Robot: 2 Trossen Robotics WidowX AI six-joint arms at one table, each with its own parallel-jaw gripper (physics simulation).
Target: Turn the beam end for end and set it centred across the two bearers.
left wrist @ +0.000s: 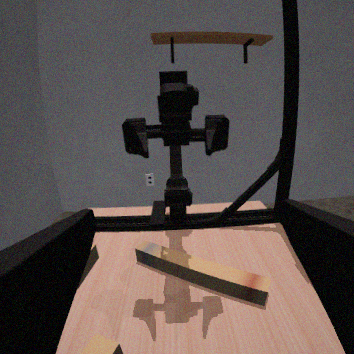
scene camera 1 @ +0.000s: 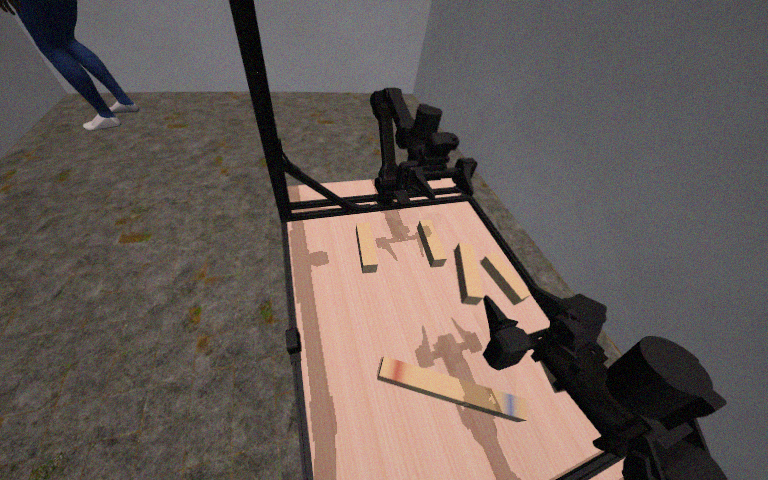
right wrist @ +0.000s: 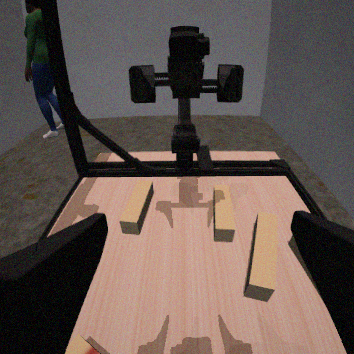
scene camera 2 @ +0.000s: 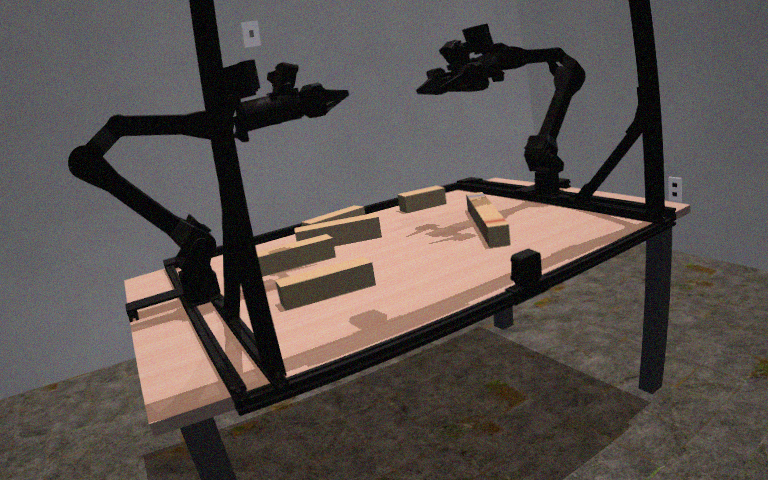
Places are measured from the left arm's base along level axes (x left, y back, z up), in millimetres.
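Pixels of known places: left gripper, between the fingertips: (left wrist: 188,214) (scene camera 1: 453,196) (right wrist: 187,88) (scene camera 2: 338,94); right gripper, between the fingertips: (left wrist: 177,153) (scene camera 1: 507,291) (right wrist: 201,222) (scene camera 2: 428,90); left arm's base, origin of its link: (scene camera 1: 384,200) (right wrist: 184,165) (scene camera 2: 202,298); right arm's base, origin of its link: (left wrist: 177,218) (scene camera 2: 548,193).
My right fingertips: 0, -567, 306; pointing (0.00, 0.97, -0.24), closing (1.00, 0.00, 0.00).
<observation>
Ahead of a thing's pixels: the offset from my right fingertips to its top centre, as dx, dy, dz. Level surfaces: height alone.
The long beam {-37, -87, -281} (scene camera 1: 430,384) (scene camera 2: 485,216) (left wrist: 212,270) (right wrist: 76,345) lies flat on the table, a red band near one end and a blue band near the other. In scene camera 1 red is at the left. Several plain wooden blocks lie apart from it; two roughly parallel ones, a block {-127, +359, -281} (scene camera 1: 367,247) (scene camera 2: 325,283) (right wrist: 137,207) and a block {+95, +335, -281} (scene camera 1: 432,243) (scene camera 2: 297,253) (right wrist: 223,212), may be the bearers, but I cannot tell for certain. My left gripper (scene camera 1: 450,189) (scene camera 2: 346,93) (right wrist: 187,88) and right gripper (scene camera 1: 509,293) (scene camera 2: 419,91) (left wrist: 177,150) are open, empty, high above the table.
A third block {+163, +198, -275} (scene camera 1: 468,273) (scene camera 2: 339,229) (right wrist: 262,255) and a slanted block {+279, +153, -281} (scene camera 1: 505,280) (scene camera 2: 334,215) lie near the table's far side. Another block {+268, -115, -278} (scene camera 2: 421,199) (left wrist: 89,265) lies nearer the beam. Black rails and upright posts (scene camera 1: 260,107) (scene camera 2: 651,113) frame the table {dz -325} (scene camera 1: 351,316).
</observation>
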